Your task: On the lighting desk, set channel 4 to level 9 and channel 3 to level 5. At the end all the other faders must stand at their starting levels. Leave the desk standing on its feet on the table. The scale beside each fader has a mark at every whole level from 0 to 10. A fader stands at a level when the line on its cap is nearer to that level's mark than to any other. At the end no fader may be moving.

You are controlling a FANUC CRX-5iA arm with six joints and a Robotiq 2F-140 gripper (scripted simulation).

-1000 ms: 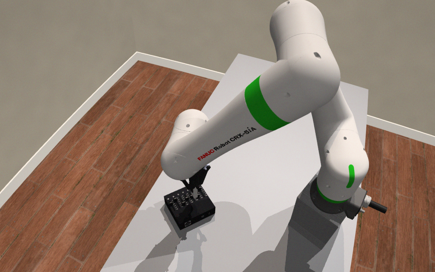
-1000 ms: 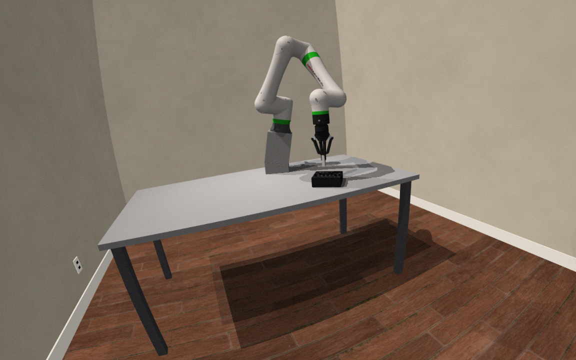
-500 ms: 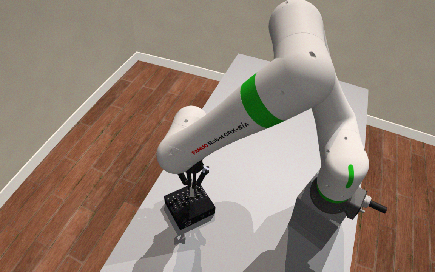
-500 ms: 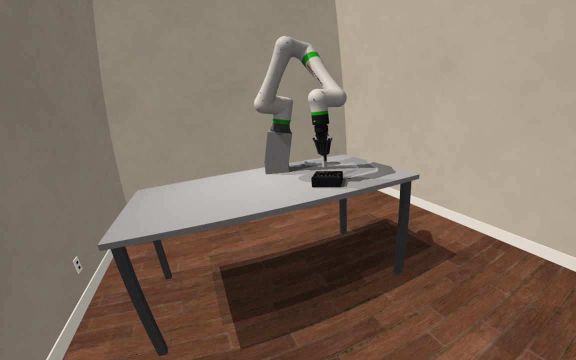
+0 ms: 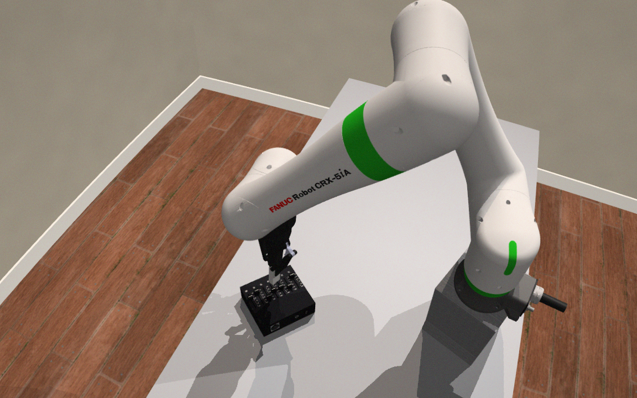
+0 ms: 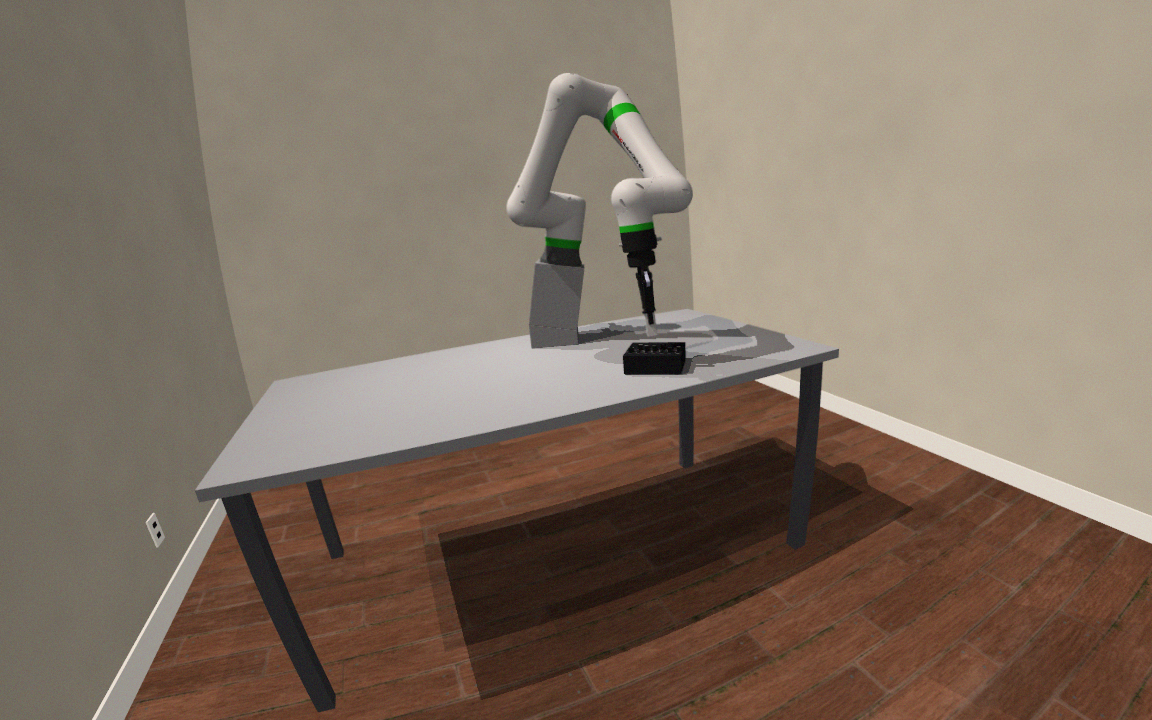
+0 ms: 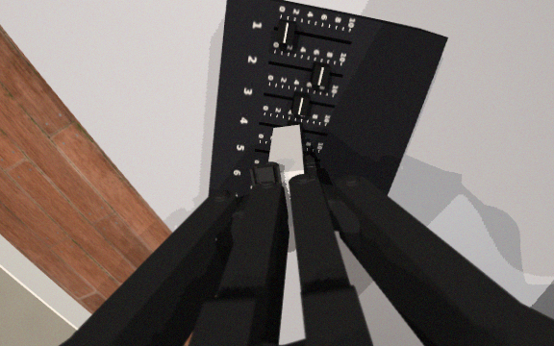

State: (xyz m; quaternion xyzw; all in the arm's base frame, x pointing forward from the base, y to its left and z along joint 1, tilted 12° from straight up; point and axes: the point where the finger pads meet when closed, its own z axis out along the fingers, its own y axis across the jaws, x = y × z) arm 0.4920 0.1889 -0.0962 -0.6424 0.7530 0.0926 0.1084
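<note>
Now: hand 7 cm above the channel 4 fader and 1 cm to the right of it. The rest, counted from my hand: channel 2 cap: 7 cm below, 3 cm to the right, 3 cm behind; then channel 5 fader: 7 cm below, 4 cm to the left; then channel 3 cap: 7 cm below, 1 cm to the right, 1 cm behind.
</note>
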